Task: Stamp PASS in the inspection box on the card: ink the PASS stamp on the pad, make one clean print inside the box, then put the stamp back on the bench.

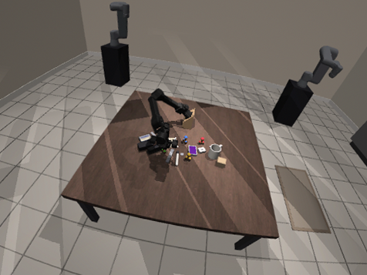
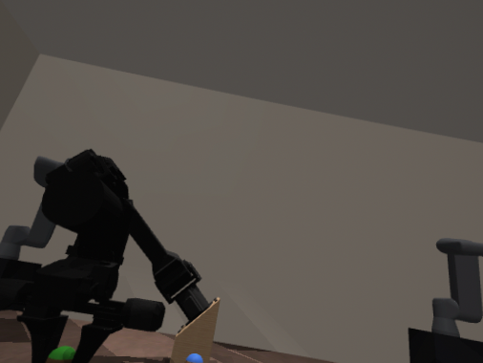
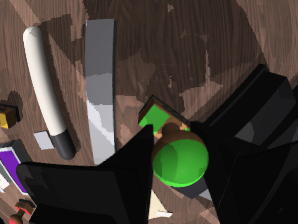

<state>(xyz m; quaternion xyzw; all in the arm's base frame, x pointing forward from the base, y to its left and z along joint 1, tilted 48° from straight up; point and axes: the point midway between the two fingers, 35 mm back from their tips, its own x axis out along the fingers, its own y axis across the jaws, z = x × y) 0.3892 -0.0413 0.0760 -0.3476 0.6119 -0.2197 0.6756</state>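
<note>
Right now my gripper tip is 20 cm to the right of the purple ink pad, 10 cm past it and 3 cm above it. The rest, counted from my gripper tip: grey bar: 6 cm to the left, 3 cm below, 1 cm ahead; white pen: 11 cm to the left, 3 cm below, 1 cm behind; PASS stamp: right at my gripper tip.
</note>
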